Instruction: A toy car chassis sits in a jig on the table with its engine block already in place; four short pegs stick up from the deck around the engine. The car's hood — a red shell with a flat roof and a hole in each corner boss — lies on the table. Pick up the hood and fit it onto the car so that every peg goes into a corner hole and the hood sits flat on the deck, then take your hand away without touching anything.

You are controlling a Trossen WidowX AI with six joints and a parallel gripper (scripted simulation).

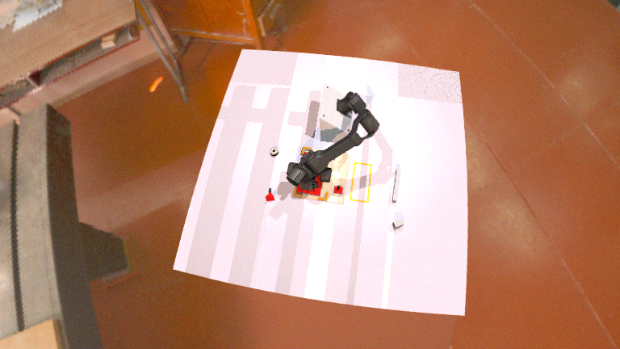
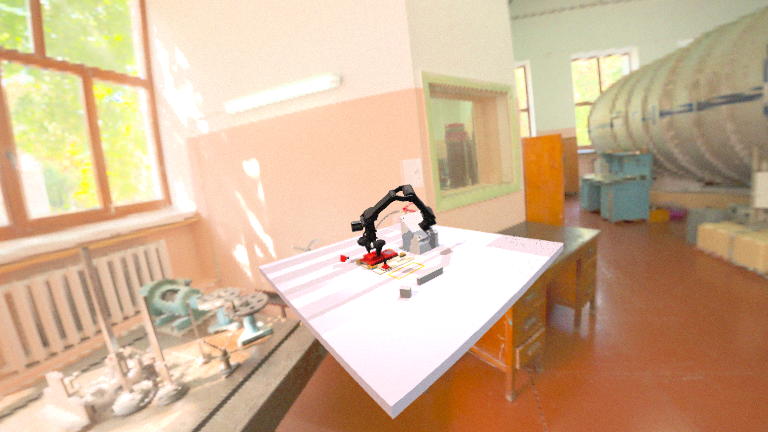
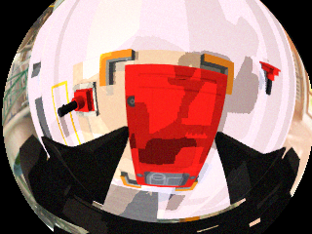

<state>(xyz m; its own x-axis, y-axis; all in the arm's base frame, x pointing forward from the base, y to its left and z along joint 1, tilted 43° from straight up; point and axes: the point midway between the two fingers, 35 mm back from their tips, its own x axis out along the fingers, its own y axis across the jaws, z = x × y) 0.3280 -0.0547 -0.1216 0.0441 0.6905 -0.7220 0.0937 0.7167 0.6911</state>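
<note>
My gripper tip is now right at the red hood. Also, from my gripper tip: grey bar 39 cm to the left, 2 cm below; then white ring 19 cm to the right, 14 cm behind, 3 cm below; then beige jig 4 cm to the left, 3 cm below, 3 cm behind.
</note>
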